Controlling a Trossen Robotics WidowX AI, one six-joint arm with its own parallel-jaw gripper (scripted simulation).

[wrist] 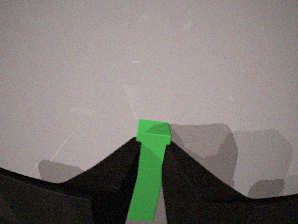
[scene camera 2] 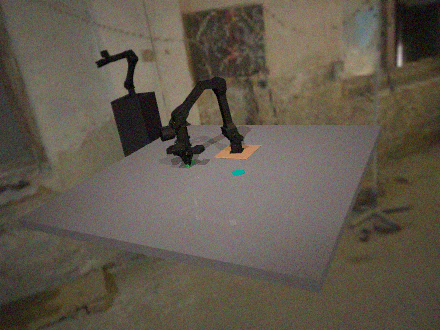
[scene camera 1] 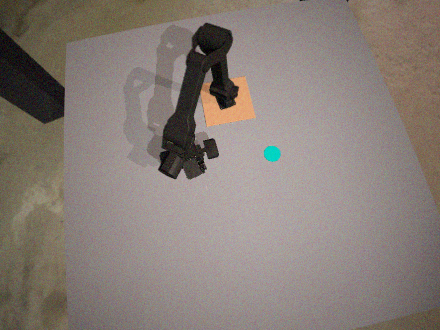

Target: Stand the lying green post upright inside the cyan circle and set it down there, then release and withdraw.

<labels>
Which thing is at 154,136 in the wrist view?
A green post.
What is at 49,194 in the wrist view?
My gripper.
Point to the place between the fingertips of my gripper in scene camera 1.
192,162
</labels>
